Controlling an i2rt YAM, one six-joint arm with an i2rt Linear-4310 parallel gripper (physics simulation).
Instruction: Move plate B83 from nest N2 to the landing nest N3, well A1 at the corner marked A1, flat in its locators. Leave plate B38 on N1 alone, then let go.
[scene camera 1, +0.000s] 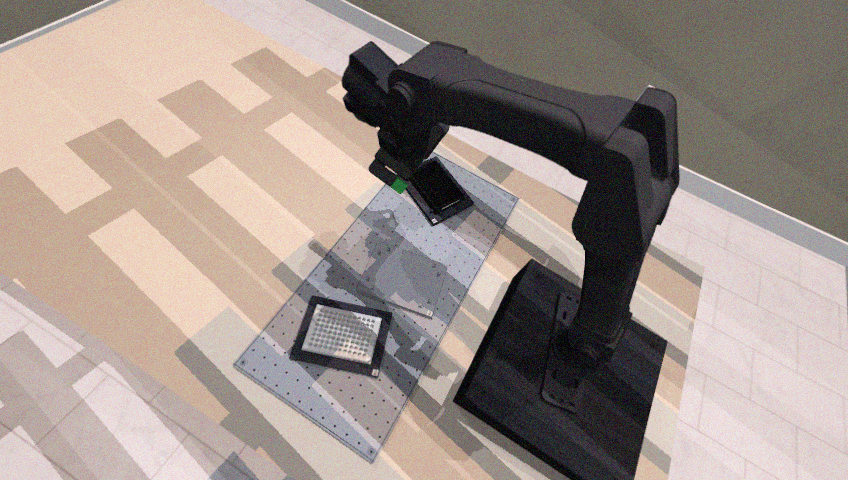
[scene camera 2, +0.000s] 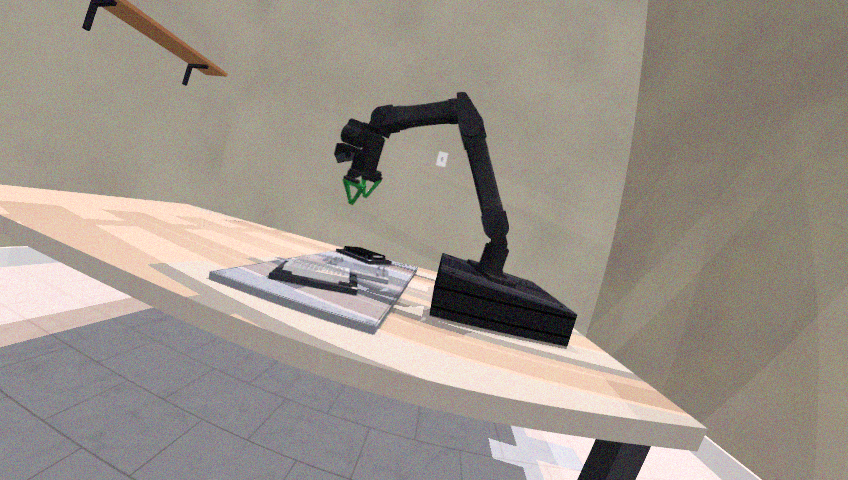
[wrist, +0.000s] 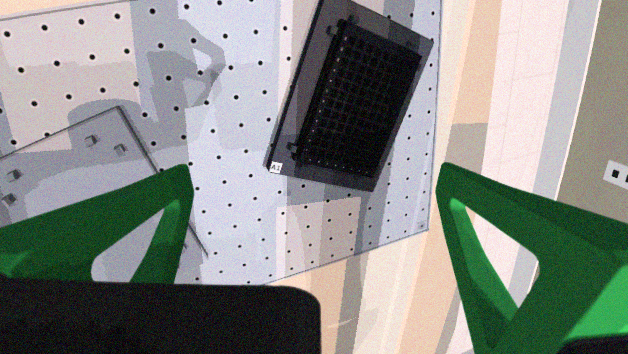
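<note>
A black well plate (scene camera 1: 437, 185) (scene camera 2: 368, 254) (wrist: 365, 105) sits in a dark nest (wrist: 325, 176) with an A1 tag at one corner. A white well plate (scene camera 1: 342, 334) (scene camera 2: 315, 270) sits in another dark nest (scene camera 1: 382, 342) (scene camera 2: 345, 287). The grey nest (scene camera 1: 416, 279) (wrist: 65, 167) between them is empty, with small locators. No plate or nest number is readable. My gripper (scene camera 2: 358, 199) (wrist: 314, 177) is open and empty, high above the board near the black plate's end. In the wrist view, the black plate lies ahead of and between the fingertips, turned relative to them.
All three nests stand on a perforated board (scene camera 1: 333, 410) (wrist: 240, 107) on the wooden table. The robot's black base (scene camera 1: 499, 368) (scene camera 2: 499, 309) stands beside the board. Broad shadows cross the board. A wall shelf (scene camera 2: 160, 35) hangs at the upper left in scene camera 2.
</note>
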